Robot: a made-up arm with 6 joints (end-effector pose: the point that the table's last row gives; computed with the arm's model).
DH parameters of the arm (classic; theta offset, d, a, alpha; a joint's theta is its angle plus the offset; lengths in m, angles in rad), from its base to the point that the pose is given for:
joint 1: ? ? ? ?
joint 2: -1.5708 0 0.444 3.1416
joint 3: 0 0 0 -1.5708
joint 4: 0 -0.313 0 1.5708
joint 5: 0 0.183 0 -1.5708
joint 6: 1.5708 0 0 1.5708
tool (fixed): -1.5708 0 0 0
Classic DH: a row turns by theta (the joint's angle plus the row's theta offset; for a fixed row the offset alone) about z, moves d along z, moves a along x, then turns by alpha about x.
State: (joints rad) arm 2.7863 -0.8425 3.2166 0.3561 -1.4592 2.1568
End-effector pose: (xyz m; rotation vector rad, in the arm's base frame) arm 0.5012 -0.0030 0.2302 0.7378 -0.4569 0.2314
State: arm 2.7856 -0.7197 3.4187 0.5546 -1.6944 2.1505
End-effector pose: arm 0.4120 0.0128 0.2407 0.7113 -0.4715 0.4979
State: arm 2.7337 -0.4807 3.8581 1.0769 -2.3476 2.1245
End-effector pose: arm 0.1900 0.0124 0.2655 0.8864 -0.5545 1.1910
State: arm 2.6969 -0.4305 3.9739 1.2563 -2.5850 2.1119
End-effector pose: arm 0.1276 0.0019 0.2745 1.0269 -0.6139 1.4028
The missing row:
joint 1: 0 0.222 0 -1.5708
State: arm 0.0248 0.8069 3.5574 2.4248 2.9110 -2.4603
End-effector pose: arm -0.0180 0.1376 0.5373 -1.3617 0.0589 0.2948
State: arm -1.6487 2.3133 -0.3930 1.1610 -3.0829 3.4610
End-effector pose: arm -0.0816 -0.1081 -0.3624 -1.9132 1.7710 -1.3022
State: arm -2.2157 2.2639 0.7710 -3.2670 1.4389 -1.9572
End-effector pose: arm -0.0886 -0.4198 -0.3720 1.7403 0.8855 0.3266
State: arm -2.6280 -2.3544 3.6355 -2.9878 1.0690 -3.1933
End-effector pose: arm 0.1089 -0.1462 -0.2087 1.7015 0.5982 -2.1857
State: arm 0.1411 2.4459 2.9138 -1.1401 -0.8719 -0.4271
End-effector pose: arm 0.6433 0.0142 -0.1261 1.2729 0.6184 0.7624
